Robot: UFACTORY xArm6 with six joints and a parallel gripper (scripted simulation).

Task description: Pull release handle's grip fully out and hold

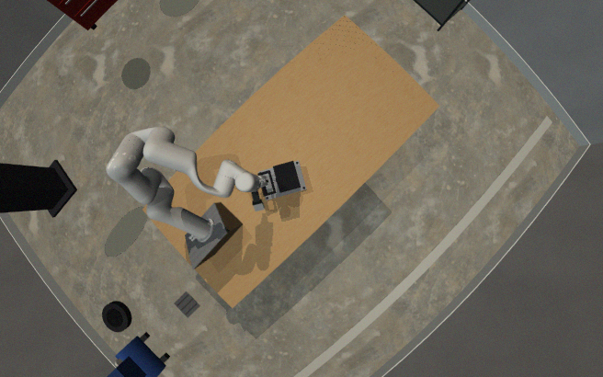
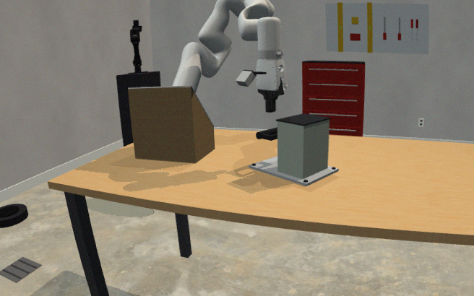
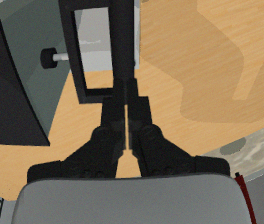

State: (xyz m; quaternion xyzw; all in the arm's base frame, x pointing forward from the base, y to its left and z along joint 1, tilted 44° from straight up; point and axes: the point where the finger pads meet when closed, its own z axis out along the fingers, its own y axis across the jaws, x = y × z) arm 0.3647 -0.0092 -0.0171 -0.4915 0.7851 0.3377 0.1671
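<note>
The black grip is 5 cm ahead of my hand, 2 cm to the right of it and 9 cm below it.
</note>
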